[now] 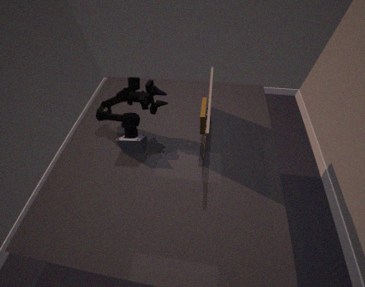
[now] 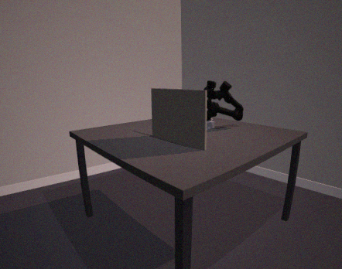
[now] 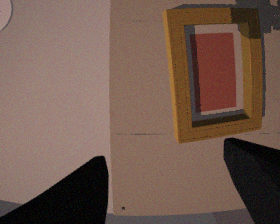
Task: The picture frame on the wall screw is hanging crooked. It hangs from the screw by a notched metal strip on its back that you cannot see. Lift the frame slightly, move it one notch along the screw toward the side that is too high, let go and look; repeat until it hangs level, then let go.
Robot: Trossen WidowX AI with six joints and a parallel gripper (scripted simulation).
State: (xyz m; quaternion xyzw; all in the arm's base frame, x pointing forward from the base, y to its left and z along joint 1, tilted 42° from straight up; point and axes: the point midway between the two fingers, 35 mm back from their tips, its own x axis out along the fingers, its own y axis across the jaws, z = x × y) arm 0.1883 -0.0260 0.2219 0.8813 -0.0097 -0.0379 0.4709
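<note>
Right now my gripper tip is 200 mm short of the picture frame, 30 mm to the left of it and 90 mm above it. Also, from my gripper tip: wall panel: 220 mm ahead, 20 mm to the right, 110 mm below.
</note>
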